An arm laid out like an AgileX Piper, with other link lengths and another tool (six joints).
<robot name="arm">
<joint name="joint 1" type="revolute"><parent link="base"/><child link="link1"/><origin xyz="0 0 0.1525"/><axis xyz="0 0 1"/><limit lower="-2.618" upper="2.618"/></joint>
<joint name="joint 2" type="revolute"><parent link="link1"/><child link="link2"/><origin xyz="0 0 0"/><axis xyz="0 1 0"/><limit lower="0" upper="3.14"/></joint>
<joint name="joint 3" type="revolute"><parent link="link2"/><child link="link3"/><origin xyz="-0.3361 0 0.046"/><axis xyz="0 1 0"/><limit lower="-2.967" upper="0"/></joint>
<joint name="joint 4" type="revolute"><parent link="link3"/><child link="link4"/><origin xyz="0.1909 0 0.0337"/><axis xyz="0.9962 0 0.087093"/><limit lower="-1.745" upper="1.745"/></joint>
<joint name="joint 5" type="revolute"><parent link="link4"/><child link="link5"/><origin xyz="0 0 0"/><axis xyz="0 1 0"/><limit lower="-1.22" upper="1.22"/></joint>
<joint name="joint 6" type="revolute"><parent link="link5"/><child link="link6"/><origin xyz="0.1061 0 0.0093"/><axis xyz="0.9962 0 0.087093"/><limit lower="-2.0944" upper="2.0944"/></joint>
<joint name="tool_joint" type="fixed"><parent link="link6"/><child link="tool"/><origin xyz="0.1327 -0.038 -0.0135" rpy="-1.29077 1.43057 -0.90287"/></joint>
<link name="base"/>
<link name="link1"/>
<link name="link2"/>
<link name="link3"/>
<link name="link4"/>
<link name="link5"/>
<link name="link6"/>
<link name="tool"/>
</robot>
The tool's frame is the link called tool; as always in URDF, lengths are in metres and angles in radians.
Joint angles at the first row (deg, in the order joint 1, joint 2, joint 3, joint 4, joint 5, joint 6):
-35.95 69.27 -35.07 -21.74 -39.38 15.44
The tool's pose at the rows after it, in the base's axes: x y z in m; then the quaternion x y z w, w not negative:
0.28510 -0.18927 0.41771 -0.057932 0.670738 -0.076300 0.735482
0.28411 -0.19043 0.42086 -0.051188 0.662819 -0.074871 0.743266
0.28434 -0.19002 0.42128 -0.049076 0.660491 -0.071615 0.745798
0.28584 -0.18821 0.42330 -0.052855 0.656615 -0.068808 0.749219
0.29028 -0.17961 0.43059 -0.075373 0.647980 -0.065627 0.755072
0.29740 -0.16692 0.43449 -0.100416 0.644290 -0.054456 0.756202
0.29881 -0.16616 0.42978 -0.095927 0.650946 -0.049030 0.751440
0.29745 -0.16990 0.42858 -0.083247 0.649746 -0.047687 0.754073
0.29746 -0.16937 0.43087 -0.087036 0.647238 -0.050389 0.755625
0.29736 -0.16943 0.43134 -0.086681 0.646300 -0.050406 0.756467
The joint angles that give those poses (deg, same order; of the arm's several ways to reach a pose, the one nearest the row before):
-35.95 69.27 -35.07 -19.49 -40.19 15.45
-35.95 69.27 -35.07 -18.39 -40.96 15.68
-35.95 69.27 -35.07 -18.39 -41.15 16.25
-35.95 69.38 -35.07 -18.91 -41.93 16.82
-35.62 69.38 -35.07 -20.94 -44.01 17.45
-34.48 69.38 -35.31 -23.39 -44.97 18.43
-33.73 69.38 -35.43 -22.95 -43.50 18.43
-33.73 69.47 -35.43 -21.51 -43.20 18.42
-33.73 69.47 -35.43 -21.50 -43.71 18.05
-33.73 69.47 -35.43 -21.39 -43.82 18.05

